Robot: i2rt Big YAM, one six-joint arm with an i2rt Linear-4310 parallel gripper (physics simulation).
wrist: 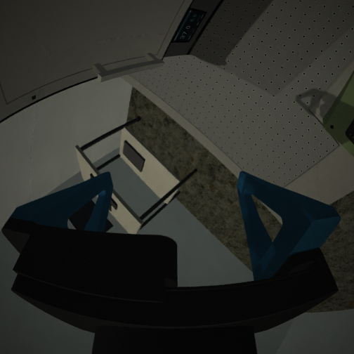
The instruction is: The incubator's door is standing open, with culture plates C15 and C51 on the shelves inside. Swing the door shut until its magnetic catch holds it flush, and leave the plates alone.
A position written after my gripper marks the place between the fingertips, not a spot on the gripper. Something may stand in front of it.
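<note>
Here is my gripper [174, 178], which I can see, and with it I see an incubator door [52, 52].
</note>
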